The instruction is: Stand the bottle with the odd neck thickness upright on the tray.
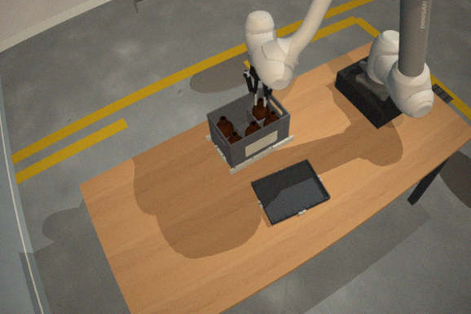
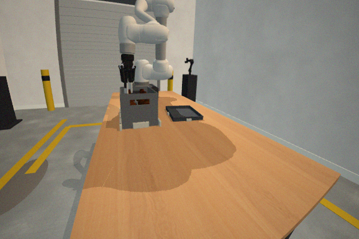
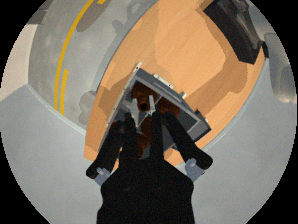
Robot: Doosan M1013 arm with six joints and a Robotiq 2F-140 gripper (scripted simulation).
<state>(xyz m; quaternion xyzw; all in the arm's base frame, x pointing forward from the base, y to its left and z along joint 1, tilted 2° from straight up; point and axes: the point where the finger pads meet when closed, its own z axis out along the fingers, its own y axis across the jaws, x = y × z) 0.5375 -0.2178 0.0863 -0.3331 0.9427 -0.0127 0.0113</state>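
The grey crate lies 9 cm below my hand, 9 cm ahead of it and 3 cm to the left of it. The rest, counted from my hand: dark tray: 33 cm to the left, 16 cm below, 12 cm ahead; glass bottle: 10 cm ahead, 9 cm below, 7 cm to the left.
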